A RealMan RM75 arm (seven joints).
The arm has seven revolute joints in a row. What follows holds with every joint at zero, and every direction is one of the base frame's. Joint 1 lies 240.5 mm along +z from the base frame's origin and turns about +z. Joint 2 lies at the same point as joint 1 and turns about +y. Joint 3 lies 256.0 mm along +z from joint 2 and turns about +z. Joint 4 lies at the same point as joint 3 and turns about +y. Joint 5 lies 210.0 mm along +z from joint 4 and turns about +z. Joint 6 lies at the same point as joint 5 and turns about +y. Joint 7 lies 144.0 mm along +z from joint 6 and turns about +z. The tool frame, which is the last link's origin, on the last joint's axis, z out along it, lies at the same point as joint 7; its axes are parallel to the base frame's.
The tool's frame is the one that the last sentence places.
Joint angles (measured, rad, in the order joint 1, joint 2, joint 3, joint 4, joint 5, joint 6, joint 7), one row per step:
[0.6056, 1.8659, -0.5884, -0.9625, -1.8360, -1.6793, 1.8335]
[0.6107, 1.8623, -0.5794, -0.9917, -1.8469, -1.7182, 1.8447]
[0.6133, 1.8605, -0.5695, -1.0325, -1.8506, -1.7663, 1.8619]
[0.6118, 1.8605, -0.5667, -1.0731, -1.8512, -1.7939, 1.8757]
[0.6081, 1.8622, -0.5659, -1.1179, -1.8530, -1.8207, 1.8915]
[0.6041, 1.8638, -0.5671, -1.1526, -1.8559, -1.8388, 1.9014]
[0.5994, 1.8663, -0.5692, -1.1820, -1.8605, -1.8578, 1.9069]
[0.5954, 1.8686, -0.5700, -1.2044, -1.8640, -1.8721, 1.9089]
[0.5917, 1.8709, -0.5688, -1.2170, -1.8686, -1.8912, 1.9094]
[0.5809, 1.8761, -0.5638, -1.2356, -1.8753, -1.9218, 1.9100]
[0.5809, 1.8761, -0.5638, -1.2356, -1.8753, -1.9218, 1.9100]
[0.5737, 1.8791, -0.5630, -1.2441, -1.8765, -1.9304, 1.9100]
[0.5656, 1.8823, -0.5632, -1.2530, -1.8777, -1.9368, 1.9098]
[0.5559, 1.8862, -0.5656, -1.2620, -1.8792, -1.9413, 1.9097]
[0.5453, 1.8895, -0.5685, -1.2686, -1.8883, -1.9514, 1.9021]
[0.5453, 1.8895, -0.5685, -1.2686, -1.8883, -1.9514, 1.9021]
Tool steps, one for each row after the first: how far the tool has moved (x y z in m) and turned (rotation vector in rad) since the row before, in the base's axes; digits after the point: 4 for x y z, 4 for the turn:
[-0.0050, -0.0035, 0.0043, -0.0149, -0.0169, 0.0243]
[-0.0064, -0.0055, 0.0053, -0.0166, -0.0146, 0.0300]
[-0.0049, -0.0040, 0.0045, -0.0034, -0.0175, 0.0208]
[-0.0046, -0.0047, 0.0038, -0.0041, -0.0208, 0.0179]
[-0.0029, -0.0036, 0.0024, -0.0019, -0.0195, 0.0124]
[-0.0019, -0.0038, 0.0010, -0.0057, -0.0196, 0.0116]
[-0.0012, -0.0030, 0.0007, -0.0029, -0.0153, 0.0096]
[0.0001, -0.0034, -0.0005, -0.0113, -0.0103, 0.0064]
[0.0022, -0.0065, -0.0009, -0.0174, -0.0123, 0.0038]
[0.0000, 0.0000, 0.0000, 0.0000, 0.0000, 0.0000]
[0.0014, -0.0027, -0.0005, -0.0041, -0.0041, -0.0007]
[0.0016, -0.0026, -0.0005, -0.0027, -0.0045, -0.0018]
[0.0020, -0.0027, -0.0011, -0.0031, -0.0051, -0.0037]
[0.0034, -0.0035, -0.0019, -0.0086, -0.0131, -0.0024]
[0.0000, 0.0000, 0.0000, 0.0000, 0.0000, 0.0000]

